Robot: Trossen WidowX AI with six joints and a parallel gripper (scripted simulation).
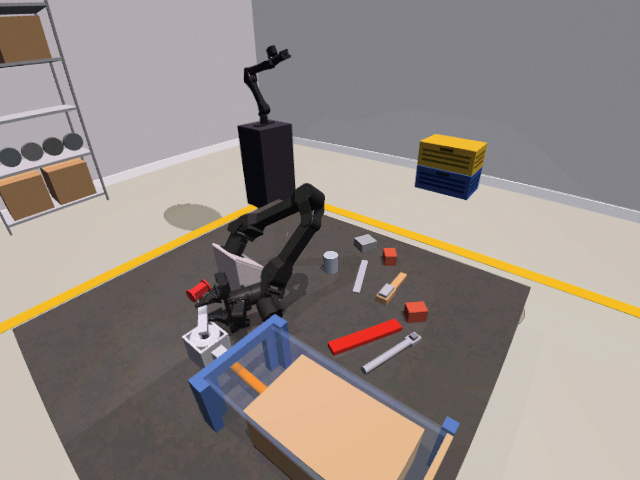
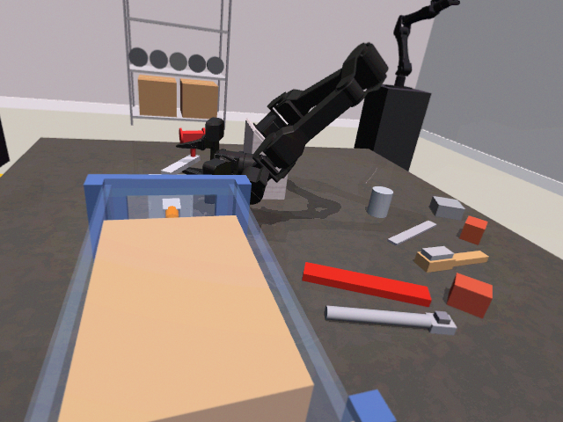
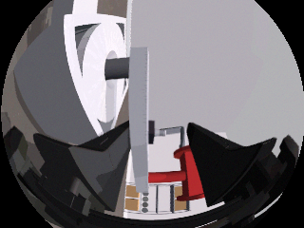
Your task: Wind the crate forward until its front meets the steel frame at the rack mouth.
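Right now my gripper tip is 2 cm to the right of the winch handle, 1 cm past it and 1 cm above it. The rest, counted from my gripper tip: white winch 10 cm below, 3 cm ahead, 2 cm to the right; then clear-panelled cubby 45 cm ahead, 3 cm to the left, 1 cm below; then red knob 4 cm behind, 3 cm to the left, 2 cm above.
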